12 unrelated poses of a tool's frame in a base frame.
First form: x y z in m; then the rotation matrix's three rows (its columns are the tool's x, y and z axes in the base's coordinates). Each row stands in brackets.
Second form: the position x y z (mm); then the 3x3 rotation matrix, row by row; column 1 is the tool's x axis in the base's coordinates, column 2 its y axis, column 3 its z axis. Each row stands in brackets. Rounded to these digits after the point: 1 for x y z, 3 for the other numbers.
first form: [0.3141, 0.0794, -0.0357], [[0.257, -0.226, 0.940], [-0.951, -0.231, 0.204], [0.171, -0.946, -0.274]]
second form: [314.1, 79.4, -35.7], [[0.257, -0.226, 0.940], [-0.951, -0.231, 0.204], [0.171, -0.946, -0.274]]
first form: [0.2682, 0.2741, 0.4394], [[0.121, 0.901, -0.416], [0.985, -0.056, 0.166], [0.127, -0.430, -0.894]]
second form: [268.2, 274.1, 439.4], [[0.121, 0.901, -0.416], [0.985, -0.056, 0.166], [0.127, -0.430, -0.894]]
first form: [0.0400, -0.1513, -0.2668], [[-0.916, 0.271, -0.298], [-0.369, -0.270, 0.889], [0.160, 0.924, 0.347]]
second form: [40.0, -151.3, -266.8], [[-0.916, 0.271, -0.298], [-0.369, -0.270, 0.889], [0.160, 0.924, 0.347]]
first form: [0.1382, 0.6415, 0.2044], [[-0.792, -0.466, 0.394], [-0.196, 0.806, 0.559], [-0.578, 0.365, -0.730]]
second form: [138.2, 641.5, 204.4], [[-0.792, -0.466, 0.394], [-0.196, 0.806, 0.559], [-0.578, 0.365, -0.730]]
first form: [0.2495, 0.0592, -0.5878], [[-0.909, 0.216, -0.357], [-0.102, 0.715, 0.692], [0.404, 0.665, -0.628]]
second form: [249.5, 59.2, -587.8], [[-0.909, 0.216, -0.357], [-0.102, 0.715, 0.692], [0.404, 0.665, -0.628]]
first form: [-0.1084, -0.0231, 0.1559], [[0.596, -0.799, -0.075], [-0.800, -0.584, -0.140], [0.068, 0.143, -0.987]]
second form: [-108.4, -23.1, 155.9], [[0.596, -0.799, -0.075], [-0.800, -0.584, -0.140], [0.068, 0.143, -0.987]]
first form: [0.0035, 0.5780, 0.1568], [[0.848, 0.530, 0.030], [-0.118, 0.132, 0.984], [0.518, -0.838, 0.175]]
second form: [3.5, 578.0, 156.8], [[0.848, 0.530, 0.030], [-0.118, 0.132, 0.984], [0.518, -0.838, 0.175]]
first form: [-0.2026, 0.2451, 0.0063], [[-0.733, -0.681, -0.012], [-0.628, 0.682, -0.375], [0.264, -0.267, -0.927]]
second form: [-202.6, 245.1, 6.3], [[-0.733, -0.681, -0.012], [-0.628, 0.682, -0.375], [0.264, -0.267, -0.927]]
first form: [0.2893, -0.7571, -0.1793], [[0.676, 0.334, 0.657], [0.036, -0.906, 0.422], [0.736, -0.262, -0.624]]
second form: [289.3, -757.1, -179.3], [[0.676, 0.334, 0.657], [0.036, -0.906, 0.422], [0.736, -0.262, -0.624]]
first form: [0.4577, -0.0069, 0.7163], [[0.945, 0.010, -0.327], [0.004, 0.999, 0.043], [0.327, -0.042, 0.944]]
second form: [457.7, -6.9, 716.3], [[0.945, 0.010, -0.327], [0.004, 0.999, 0.043], [0.327, -0.042, 0.944]]
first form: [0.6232, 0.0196, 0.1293], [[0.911, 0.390, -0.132], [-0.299, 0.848, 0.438], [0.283, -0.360, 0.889]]
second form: [623.2, 19.6, 129.3], [[0.911, 0.390, -0.132], [-0.299, 0.848, 0.438], [0.283, -0.360, 0.889]]
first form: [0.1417, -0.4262, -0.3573], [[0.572, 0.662, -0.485], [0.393, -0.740, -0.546], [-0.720, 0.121, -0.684]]
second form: [141.7, -426.2, -357.3], [[0.572, 0.662, -0.485], [0.393, -0.740, -0.546], [-0.720, 0.121, -0.684]]
